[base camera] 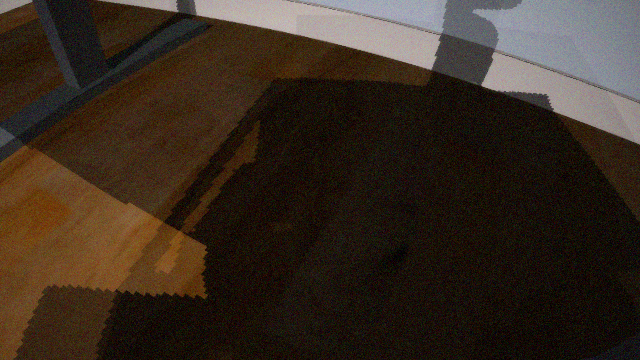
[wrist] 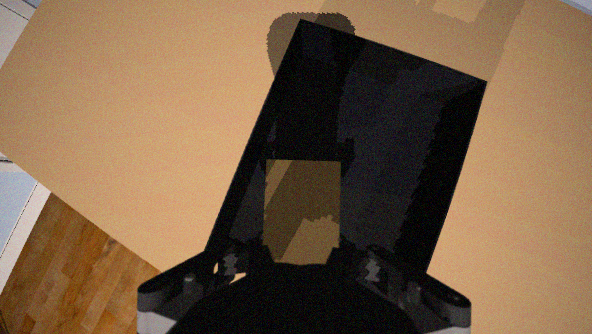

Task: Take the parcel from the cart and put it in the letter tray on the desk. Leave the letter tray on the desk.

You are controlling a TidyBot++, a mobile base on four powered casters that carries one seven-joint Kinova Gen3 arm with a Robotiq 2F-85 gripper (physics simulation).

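Frame: origin at the arm's base, x ahead, y left, z up, level; millimetres.
Seen in the pictures: gripper, fingertip midpoint: (wrist: 300, 237).
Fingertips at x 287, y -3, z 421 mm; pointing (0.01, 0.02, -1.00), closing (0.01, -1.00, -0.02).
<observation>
A point is followed by its place in that frame.
The brown box-shaped parcel (wrist: 303, 200) {x 330, y -6, z 473 mm} is between my fingers in the wrist view. My gripper (wrist: 300, 237) {x 287, y -3, z 421 mm} is shut on it. The black letter tray (wrist: 385, 145) {x 401, y -133, z 326 mm} lies on the light wooden desk (wrist: 150, 100) {x 480, y 280, z 323 mm}, tilted in the view. The parcel is over the tray's near left part, inside its outline as seen from above. Its height over the tray floor is hard to tell. The near end of the tray is hidden behind the gripper. The parcel, the tray and the gripper do not show in the base camera view.
The desk's edge runs along the lower left of the wrist view, with wooden floor (wrist: 85, 260) {x -253, y 1464, z -396 mm} beyond. In the base camera view a dark grey leg (base camera: 75, 45) {x 692, y 439, z -286 mm} stands on a grey foot bar (base camera: 45, 107) at the upper left. A pale wall base runs along the back.
</observation>
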